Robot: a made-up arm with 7 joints.
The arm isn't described. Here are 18 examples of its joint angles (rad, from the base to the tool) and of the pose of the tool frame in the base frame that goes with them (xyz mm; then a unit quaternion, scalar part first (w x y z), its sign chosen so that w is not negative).
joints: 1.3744 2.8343 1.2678 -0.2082 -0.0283 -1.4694 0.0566
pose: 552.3 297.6 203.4 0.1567 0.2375 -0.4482 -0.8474
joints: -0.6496 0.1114 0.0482 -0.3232 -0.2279 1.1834 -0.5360
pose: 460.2 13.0 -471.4 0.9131 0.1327 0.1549 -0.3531
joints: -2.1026 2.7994 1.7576 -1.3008 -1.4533 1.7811 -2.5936
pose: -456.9 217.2 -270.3 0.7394 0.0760 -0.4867 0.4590
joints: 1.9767 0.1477 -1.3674 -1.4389 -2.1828 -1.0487 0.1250
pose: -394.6 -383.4 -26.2 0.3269 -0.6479 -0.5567 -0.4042
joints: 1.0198 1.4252 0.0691 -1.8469 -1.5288 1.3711 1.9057
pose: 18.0 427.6 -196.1 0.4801 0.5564 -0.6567 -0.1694
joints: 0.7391 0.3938 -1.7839 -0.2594 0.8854 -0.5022 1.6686
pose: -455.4 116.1 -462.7 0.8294 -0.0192 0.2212 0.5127
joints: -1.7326 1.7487 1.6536 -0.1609 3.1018 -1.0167 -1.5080
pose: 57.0 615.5 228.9 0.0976 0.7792 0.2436 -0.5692
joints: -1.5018 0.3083 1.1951 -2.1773 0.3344 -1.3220 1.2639
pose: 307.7 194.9 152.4 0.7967 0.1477 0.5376 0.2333
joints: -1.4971 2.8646 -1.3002 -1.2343 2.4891 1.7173 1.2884
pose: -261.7 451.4 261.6 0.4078 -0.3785 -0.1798 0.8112
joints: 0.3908 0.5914 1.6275 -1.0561 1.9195 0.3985 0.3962
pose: -196.0 499.7 -285.3 0.0379 0.2258 0.7096 -0.6664
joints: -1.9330 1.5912 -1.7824 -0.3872 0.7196 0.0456 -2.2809
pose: 300.4 513.1 281.2 0.1928 0.7331 0.3924 -0.5210
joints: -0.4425 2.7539 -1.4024 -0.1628 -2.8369 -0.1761 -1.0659
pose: -183.8 313.1 550.2 0.0706 0.7903 -0.5413 0.2782
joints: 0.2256 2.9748 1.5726 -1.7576 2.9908 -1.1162 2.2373
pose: 108.1 -220.9 423.5 0.2118 -0.9260 0.2911 0.1136
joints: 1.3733 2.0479 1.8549 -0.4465 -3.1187 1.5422 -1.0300
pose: 190.9 560.3 282.8 0.5837 -0.2754 -0.7343 -0.2103
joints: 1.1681 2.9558 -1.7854 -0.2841 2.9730 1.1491 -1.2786
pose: 470.6 305.9 346.0 0.5070 0.6654 0.5437 -0.0673
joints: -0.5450 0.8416 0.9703 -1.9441 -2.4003 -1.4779 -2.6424
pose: 238.5 377.2 51.2 0.6491 -0.1318 -0.6776 0.3196
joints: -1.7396 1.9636 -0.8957 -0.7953 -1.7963 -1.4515 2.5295
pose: 107.7 522.1 345.4 0.8816 0.2446 -0.3973 0.0718
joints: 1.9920 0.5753 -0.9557 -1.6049 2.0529 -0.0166 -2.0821
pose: -500.4 -142.3 -10.9 0.9260 -0.3086 0.2157 0.0274
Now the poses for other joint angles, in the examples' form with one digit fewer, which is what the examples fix.
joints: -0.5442 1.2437 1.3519 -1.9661 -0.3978 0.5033 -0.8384
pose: 51 401 184 0.147 0.906 -0.312 0.246
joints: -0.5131 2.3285 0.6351 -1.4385 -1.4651 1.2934 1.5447
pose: 33 201 512 0.493 -0.586 0.633 -0.113
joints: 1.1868 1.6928 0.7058 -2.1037 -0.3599 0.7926 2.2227
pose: 174 373 -29 0.714 0.140 -0.659 0.190
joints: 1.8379 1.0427 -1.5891 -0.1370 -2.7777 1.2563 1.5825
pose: -518 310 265 0.446 -0.586 0.002 -0.677
